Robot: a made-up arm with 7 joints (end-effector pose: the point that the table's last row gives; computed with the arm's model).
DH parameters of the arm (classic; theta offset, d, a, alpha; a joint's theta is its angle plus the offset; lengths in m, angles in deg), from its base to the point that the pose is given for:
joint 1: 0 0.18 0 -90
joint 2: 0 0 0 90
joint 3: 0 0.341 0.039 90
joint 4: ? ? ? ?
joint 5: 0 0.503 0 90
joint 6: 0 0 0.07 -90
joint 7: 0 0.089 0 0
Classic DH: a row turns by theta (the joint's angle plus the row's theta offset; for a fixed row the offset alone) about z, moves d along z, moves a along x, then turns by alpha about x.
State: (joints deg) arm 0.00 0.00 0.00 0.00 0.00 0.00 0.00
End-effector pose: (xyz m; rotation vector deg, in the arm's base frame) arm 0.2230 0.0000 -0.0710 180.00 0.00 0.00
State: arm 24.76 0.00 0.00 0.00 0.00 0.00 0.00
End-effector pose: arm 0.2025 0.0934 -0.0710 175.81 38.59 0.00
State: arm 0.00 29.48 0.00 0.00 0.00 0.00 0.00
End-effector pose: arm 0.0706 0.0000 -0.1482 174.08 0.00 -45.80
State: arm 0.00 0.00 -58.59 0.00 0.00 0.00 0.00
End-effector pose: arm 0.1162 -0.1903 -0.0710 156.98 -88.08 0.00
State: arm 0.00 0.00 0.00 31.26 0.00 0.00 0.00
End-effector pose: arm 0.5035 0.0000 0.1104 173.34 0.00 48.50
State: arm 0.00 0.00 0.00 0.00 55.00 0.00 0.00
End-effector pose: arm 0.1932 -0.0573 -0.0710 159.66 -83.11 0.00
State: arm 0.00 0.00 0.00 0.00 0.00 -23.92 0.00
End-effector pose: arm 0.2531 0.0000 -0.0350 176.09 0.00 37.30
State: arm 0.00 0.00 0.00 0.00 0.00 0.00 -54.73
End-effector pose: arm 0.2230 0.0000 -0.0710 159.86 82.74 0.00
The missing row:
joint 4: 0 0 0.114 90
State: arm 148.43 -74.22 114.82 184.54 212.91 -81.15 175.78
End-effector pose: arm 0.6768 -0.3602 0.3576 135.80 -31.03 19.91
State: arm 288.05 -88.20 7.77 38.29 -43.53 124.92 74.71
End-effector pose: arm -0.0087 -0.0566 0.5654 8.25 -137.14 5.42
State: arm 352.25 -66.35 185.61 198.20 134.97 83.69 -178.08
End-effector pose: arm -0.6437 0.0603 0.8008 38.91 30.34 -23.44
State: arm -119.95 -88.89 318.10 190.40 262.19 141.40 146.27
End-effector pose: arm 0.4250 0.6677 -0.0072 91.26 -70.28 -32.50
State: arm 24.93 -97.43 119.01 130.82 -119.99 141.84 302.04
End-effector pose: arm -0.8209 -0.0520 0.0228 32.20 -5.06 107.11
